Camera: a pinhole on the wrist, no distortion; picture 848 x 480 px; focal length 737.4 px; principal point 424.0 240.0 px. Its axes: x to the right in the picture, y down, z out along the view. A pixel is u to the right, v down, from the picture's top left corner.
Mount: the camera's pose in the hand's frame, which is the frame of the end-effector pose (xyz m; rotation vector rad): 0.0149 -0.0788 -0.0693 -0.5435 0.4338 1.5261
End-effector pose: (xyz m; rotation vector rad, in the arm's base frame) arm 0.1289 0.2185 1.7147 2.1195 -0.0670 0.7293
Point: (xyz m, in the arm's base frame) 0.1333 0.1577 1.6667
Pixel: 350.6 410.8
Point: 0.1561 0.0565 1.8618
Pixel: 820.5 54.8
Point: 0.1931 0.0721 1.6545
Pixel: 274.1 256.1
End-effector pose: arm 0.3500 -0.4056 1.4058 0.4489 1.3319 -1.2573
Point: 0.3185 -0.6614 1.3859
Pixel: outside the picture
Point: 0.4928 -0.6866 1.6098
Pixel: outside the picture
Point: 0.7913 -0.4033 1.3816
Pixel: 756.8 340.1
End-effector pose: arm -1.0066 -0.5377 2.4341 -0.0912 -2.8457 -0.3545
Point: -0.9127 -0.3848 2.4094
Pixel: outside the picture
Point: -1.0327 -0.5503 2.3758
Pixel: 239.6 221.5
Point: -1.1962 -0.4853 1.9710
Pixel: outside the picture
